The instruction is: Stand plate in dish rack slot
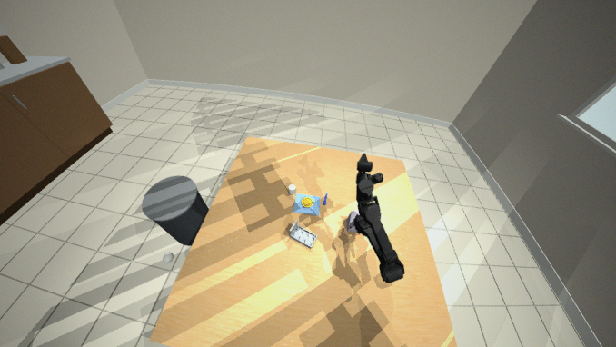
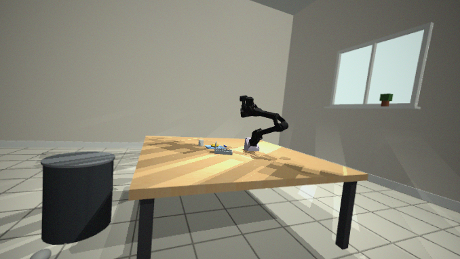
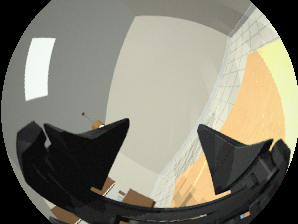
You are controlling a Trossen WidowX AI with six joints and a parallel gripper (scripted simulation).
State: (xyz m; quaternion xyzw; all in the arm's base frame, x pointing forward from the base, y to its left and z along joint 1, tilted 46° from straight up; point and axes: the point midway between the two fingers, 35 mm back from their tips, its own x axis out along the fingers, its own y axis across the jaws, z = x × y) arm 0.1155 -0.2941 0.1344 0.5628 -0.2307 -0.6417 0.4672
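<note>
The yellow plate is 220 mm ahead of my gripper tip, 60 mm to the left of it and 370 mm below it. Also, from my gripper tip: white cup 320 mm ahead, 10 mm to the right, 360 mm below; light blue cloth 220 mm ahead, 60 mm to the left, 380 mm below; blue spoon 110 mm ahead, 10 mm to the left, 380 mm below.
</note>
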